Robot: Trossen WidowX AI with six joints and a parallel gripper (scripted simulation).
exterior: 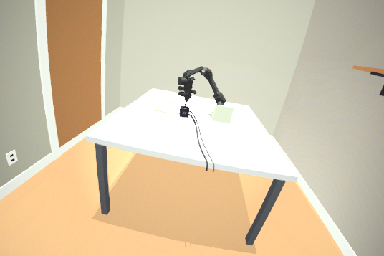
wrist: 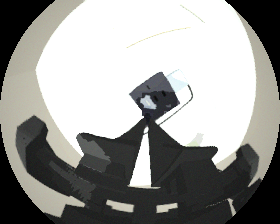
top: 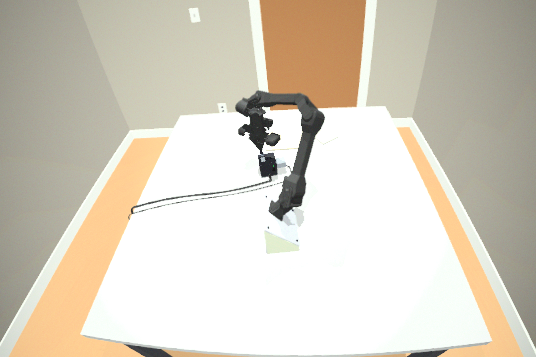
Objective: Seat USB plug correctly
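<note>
Right now the dark USB plug is 20 mm below my gripper tip.
</note>
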